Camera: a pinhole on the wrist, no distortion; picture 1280 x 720 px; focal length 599.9 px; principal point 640.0 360.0 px. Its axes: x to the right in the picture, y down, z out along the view. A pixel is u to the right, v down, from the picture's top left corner.
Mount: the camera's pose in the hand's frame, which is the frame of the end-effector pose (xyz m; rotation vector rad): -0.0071 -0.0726 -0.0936 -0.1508 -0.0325 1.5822
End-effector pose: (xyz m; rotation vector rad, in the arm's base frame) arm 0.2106 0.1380 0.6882 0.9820 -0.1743 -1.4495
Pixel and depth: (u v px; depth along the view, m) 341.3 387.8 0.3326
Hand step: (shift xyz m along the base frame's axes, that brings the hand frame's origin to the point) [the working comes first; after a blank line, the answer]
In the camera's frame: -0.1656 0.0154 0.3326

-0.3281 -0.0216 0.0416
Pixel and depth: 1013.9 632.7 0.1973
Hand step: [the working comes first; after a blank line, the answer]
In the camera's frame: 0.1230 0.0897 0.1973

-0.0280 0.0572 0.1454
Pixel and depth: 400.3 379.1 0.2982
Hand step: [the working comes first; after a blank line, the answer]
In the camera's frame: -0.1192 0.0095 0.2982

-0.2700 -0.0209 0.0428
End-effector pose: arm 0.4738 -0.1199 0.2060 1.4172 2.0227 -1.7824
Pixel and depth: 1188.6 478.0 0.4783
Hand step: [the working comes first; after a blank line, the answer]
In the camera's frame: 0.4374 0.0941 0.4783

0.1964 -0.4115 -0.2978
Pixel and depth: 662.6 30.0 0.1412
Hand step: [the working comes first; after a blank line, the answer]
In the camera's frame: 0.0053 -0.0777 0.1412

-0.0937 -0.0086 -0.0091
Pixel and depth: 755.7 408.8 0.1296
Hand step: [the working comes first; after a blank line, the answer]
In the camera's frame: 0.0250 0.0105 0.1296

-0.0224 -0.0400 0.0381
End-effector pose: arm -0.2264 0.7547 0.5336 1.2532 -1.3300 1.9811
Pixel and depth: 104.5 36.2 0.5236
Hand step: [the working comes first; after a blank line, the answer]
In the camera's frame: -0.4674 -0.2826 0.5236

0.4817 -0.2479 0.4912
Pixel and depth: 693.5 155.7 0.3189
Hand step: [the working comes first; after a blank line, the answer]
In the camera's frame: 0.0284 -0.1086 0.3189

0.0846 -0.2066 0.0929
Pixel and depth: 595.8 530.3 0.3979
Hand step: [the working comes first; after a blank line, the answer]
In the camera's frame: -0.0293 0.1130 0.3979

0.2639 -0.2056 -0.0700
